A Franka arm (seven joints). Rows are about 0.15 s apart.
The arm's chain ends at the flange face. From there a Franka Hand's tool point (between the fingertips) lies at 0.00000 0.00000 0.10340 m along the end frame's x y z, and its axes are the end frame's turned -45 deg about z.
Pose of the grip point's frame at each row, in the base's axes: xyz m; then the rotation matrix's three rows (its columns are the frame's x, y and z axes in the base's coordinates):
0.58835 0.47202 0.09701; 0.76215 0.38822 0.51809; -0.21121 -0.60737 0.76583; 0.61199 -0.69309 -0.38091
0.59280 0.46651 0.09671; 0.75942 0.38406 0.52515; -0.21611 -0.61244 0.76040; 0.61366 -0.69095 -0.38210
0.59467 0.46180 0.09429; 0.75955 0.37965 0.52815; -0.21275 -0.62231 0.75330; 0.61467 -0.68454 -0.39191
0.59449 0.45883 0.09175; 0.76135 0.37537 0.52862; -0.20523 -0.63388 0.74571; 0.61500 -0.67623 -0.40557
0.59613 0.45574 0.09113; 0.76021 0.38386 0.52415; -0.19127 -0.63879 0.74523; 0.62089 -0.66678 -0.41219
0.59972 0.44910 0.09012; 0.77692 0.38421 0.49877; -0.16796 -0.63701 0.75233; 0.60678 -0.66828 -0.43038
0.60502 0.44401 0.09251; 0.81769 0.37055 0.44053; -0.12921 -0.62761 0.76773; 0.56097 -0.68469 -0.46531
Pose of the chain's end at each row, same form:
0.53478 0.39283 0.13640; 0.81343 -0.26441 0.51809; -0.57882 -0.28013 0.76583; -0.05735 -0.92283 -0.38091
0.53850 0.38788 0.13622; 0.80856 -0.26542 0.52515; -0.58587 -0.28025 0.76040; -0.05465 -0.92250 -0.38210
0.54006 0.38391 0.13481; 0.80554 -0.26863 0.52815; -0.59048 -0.28960 0.75330; -0.04941 -0.91868 -0.39191
0.53983 0.38172 0.13369; 0.80378 -0.27293 0.52862; -0.59334 -0.30310 0.74571; -0.04330 -0.91304 -0.40557
0.54193 0.37868 0.13375; 0.80898 -0.26612 0.52415; -0.58694 -0.31644 0.74523; -0.03245 -0.91052 -0.41219
0.54815 0.37131 0.13462; 0.82104 -0.27769 0.49877; -0.56920 -0.33167 0.75233; -0.04349 -0.90160 -0.43038
0.55947 0.36463 0.14062; 0.84021 -0.31618 0.44053; -0.53515 -0.35242 0.76773; -0.08748 -0.88081 -0.46531

